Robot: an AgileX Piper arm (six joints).
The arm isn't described. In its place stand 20 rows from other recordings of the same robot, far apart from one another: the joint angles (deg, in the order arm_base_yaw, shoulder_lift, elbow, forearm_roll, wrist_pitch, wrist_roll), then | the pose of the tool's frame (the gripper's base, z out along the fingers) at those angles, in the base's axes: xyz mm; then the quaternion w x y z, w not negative.
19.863, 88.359, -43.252, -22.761, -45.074, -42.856 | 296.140, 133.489, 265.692, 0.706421, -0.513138, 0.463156, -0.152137
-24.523, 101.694, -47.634, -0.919, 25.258, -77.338 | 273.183, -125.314, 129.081, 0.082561, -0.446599, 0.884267, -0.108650
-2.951, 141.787, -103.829, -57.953, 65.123, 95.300 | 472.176, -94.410, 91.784, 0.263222, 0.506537, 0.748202, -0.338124
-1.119, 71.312, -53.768, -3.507, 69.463, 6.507 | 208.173, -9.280, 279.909, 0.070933, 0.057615, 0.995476, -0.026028
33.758, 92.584, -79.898, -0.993, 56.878, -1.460 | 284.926, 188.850, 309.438, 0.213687, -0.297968, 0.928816, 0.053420
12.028, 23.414, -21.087, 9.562, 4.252, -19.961 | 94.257, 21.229, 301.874, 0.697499, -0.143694, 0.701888, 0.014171
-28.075, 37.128, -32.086, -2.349, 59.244, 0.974 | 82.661, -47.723, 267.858, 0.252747, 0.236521, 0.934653, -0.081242
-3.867, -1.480, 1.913, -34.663, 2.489, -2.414 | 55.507, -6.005, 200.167, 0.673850, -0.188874, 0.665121, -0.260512
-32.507, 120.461, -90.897, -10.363, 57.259, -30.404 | 352.783, -241.135, 173.647, 0.019189, -0.025069, 0.994009, -0.104641
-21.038, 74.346, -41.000, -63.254, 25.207, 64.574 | 226.771, -124.303, 251.179, 0.380955, 0.270185, 0.852148, -0.236045
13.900, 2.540, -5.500, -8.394, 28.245, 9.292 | 50.211, 5.950, 199.477, 0.571465, -0.065985, 0.816401, 0.050636
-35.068, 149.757, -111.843, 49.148, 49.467, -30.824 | 448.227, -250.728, 43.950, 0.231958, 0.282109, 0.897587, 0.246875
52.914, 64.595, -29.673, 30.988, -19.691, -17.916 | 150.914, 173.466, 268.659, 0.561594, -0.224189, 0.747943, 0.273739
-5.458, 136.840, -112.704, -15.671, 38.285, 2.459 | 522.357, -65.210, 151.856, 0.274840, -0.013193, 0.954091, -0.118321
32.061, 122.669, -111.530, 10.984, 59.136, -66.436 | 394.499, 264.656, 253.672, 0.230386, -0.716763, 0.657730, 0.023740
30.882, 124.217, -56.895, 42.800, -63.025, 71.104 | 370.314, 157.266, 114.034, 0.502988, 0.551438, 0.494893, 0.444971
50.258, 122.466, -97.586, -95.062, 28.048, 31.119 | 355.164, 360.493, 252.162, 0.547155, -0.581182, 0.541113, -0.264662
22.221, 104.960, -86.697, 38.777, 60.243, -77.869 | 341.526, 192.967, 279.407, 0.263794, -0.637429, 0.692819, 0.209999
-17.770, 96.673, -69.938, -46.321, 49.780, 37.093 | 317.049, -154.381, 260.213, 0.202138, 0.238379, 0.898705, -0.307643
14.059, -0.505, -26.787, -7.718, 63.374, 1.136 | -2.157, -11.803, 265.295, 0.495238, -0.094462, 0.863605, -0.001758
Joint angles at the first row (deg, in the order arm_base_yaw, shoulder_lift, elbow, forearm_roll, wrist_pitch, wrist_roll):
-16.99, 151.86, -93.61, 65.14, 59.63, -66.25
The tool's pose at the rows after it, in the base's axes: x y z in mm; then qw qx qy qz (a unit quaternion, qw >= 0):
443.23, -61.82, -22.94, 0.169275, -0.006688, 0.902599, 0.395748
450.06, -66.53, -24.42, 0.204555, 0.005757, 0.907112, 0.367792
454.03, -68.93, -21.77, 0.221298, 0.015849, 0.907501, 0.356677
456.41, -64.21, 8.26, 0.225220, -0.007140, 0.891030, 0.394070
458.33, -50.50, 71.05, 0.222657, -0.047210, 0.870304, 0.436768
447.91, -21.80, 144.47, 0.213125, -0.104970, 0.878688, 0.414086
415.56, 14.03, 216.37, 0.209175, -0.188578, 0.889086, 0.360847
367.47, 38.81, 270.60, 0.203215, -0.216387, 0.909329, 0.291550
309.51, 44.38, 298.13, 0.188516, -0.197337, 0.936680, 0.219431
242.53, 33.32, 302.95, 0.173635, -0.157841, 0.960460, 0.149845
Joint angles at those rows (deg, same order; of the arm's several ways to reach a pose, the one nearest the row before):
-16.99, 151.86, -93.61, 67.88, 56.57, -68.08
-16.99, 151.86, -93.61, 71.16, 51.97, -70.85
-16.98, 151.49, -93.62, 72.93, 50.07, -71.61
-16.98, 148.27, -93.61, 72.50, 55.96, -70.46
-15.90, 140.95, -93.62, 70.26, 64.04, -65.61
-12.32, 129.72, -91.36, 63.38, 65.89, -59.11
-7.45, 116.34, -87.02, 54.25, 66.64, -54.80
-2.89, 102.62, -80.80, 43.91, 65.22, -46.00
0.04, 89.38, -72.09, 32.67, 64.02, -34.81
0.57, 75.30, -60.38, 22.23, 63.92, -25.12

